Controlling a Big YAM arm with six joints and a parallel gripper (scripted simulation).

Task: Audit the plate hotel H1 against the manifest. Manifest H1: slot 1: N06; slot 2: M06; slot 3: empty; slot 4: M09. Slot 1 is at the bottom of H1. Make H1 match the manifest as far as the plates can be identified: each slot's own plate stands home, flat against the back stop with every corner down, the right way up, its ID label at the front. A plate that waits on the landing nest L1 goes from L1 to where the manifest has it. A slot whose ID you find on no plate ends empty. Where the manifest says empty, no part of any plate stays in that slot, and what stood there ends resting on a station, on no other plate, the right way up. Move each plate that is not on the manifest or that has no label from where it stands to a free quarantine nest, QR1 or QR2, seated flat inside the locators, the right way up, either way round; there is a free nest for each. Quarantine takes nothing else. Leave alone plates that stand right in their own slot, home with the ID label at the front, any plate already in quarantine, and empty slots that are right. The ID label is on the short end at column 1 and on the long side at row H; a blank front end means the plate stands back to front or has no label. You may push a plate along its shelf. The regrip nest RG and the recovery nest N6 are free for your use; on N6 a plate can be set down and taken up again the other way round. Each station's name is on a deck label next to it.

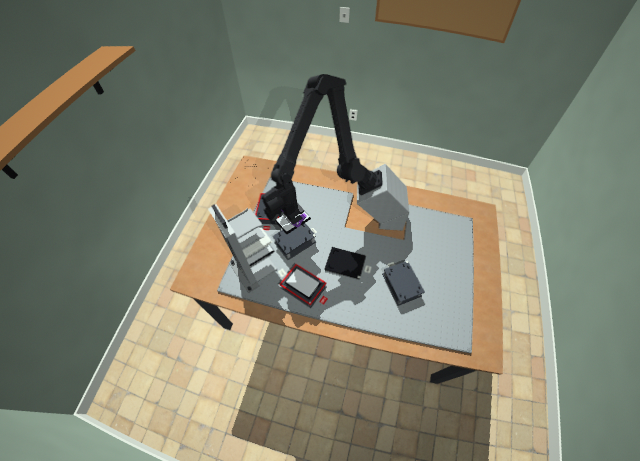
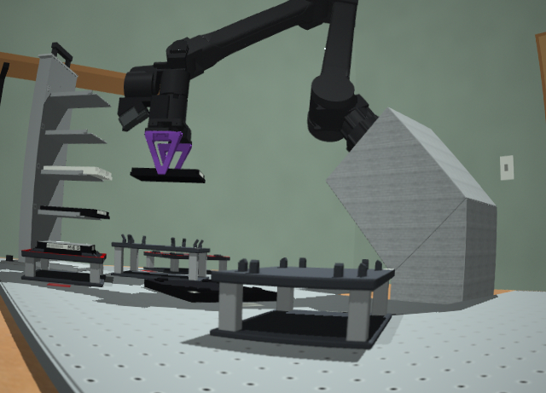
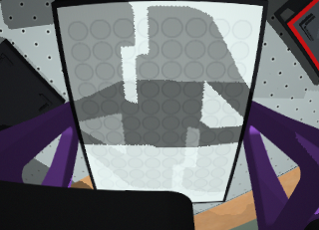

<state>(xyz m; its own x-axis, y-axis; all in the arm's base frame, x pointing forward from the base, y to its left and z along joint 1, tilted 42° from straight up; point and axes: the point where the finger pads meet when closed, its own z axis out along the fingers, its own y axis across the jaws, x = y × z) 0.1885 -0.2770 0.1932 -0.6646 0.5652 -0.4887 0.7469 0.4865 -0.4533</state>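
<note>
Right now my hand is 240 mm to the right of the flat black nest, 190 mm above it and 100 mm short of it. From my hand the other things lie so: white well plate (150 mm to the right, 120 mm ahead); regrip nest (140 mm below); RG deck label (190 mm below, 80 mm to the left, 70 mm behind).
</note>
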